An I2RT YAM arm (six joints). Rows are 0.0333 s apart.
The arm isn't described. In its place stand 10 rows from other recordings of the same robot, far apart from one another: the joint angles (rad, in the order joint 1, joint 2, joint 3, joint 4, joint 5, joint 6), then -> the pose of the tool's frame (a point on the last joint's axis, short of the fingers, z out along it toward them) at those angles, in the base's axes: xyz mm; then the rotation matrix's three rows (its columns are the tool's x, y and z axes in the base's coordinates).
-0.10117 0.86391 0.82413 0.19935 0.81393 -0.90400 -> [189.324 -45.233 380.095], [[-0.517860 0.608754 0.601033], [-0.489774 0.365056 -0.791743], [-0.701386 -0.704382 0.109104]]
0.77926 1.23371 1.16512 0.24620 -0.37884 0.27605 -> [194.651 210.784 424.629], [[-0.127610 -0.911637 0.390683], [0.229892 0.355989 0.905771], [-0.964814 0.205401 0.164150]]
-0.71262 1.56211 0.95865 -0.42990 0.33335 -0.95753 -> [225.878 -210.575 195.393], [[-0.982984 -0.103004 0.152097], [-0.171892 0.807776 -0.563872], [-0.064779 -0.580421 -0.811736]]
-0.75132 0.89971 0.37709 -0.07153 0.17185 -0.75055 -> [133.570 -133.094 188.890], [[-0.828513 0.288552 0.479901], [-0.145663 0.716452 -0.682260], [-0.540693 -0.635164 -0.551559]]
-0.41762 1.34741 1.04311 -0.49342 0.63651 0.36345 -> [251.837 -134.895 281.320], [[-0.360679 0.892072 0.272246], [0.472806 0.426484 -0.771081], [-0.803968 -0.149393 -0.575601]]
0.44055 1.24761 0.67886 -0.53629 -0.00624 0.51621 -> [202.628 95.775 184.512], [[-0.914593 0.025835 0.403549], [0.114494 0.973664 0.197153], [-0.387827 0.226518 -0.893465]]
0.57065 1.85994 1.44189 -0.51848 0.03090 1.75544 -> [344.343 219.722 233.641], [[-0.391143 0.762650 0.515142], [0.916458 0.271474 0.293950], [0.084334 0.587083 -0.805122]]
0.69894 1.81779 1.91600 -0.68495 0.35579 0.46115 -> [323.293 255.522 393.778], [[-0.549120 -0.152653 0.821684], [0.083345 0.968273 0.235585], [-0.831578 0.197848 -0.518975]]
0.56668 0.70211 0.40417 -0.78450 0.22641 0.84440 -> [106.591 58.352 173.452], [[-0.819510 0.268553 0.506244], [0.342014 0.938022 0.056049], [-0.459815 0.219075 -0.860567]]
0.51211 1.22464 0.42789 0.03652 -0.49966 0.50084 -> [184.175 123.098 156.063], [[-0.878764 -0.354353 0.319700], [-0.010496 0.684057 0.729353], [-0.477141 0.637573 -0.604844]]
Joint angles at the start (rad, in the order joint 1, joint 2, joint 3, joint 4, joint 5, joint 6): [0.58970, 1.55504, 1.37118, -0.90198, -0.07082, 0.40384]
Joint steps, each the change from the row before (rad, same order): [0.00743, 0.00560, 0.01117, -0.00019, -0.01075, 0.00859]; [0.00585, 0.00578, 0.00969, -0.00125, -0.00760, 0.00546]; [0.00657, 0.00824, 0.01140, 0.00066, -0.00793, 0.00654]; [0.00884, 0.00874, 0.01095, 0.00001, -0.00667, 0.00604]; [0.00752, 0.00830, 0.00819, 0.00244, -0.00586, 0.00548]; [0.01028, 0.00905, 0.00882, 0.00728, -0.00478, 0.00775]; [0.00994, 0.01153, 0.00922, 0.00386, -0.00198, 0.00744]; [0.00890, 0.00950, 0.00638, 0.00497, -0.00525, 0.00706]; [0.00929, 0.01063, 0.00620, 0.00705, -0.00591, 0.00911]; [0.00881, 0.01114, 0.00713, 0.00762, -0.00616, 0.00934]
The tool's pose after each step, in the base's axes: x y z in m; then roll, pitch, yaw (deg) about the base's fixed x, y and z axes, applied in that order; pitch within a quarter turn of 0, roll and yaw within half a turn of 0. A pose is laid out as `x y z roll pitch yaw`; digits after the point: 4 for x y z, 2 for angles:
0.2635 0.1827 0.2965 163.85 23.74 -171.66
0.2637 0.1854 0.2977 163.27 23.62 -171.63
0.2643 0.1888 0.2987 162.62 23.53 -171.63
0.2645 0.1927 0.2993 162.08 23.39 -171.45
0.2649 0.1963 0.2994 161.60 23.28 -171.33
0.2652 0.2010 0.2997 160.99 23.38 -171.24
0.2658 0.2056 0.2991 160.67 23.27 -171.10
0.2660 0.2098 0.2983 160.20 23.11 -170.98
0.2663 0.2143 0.2972 159.64 22.92 -170.96
0.2669 0.2189 0.2962 159.02 22.76 -170.98

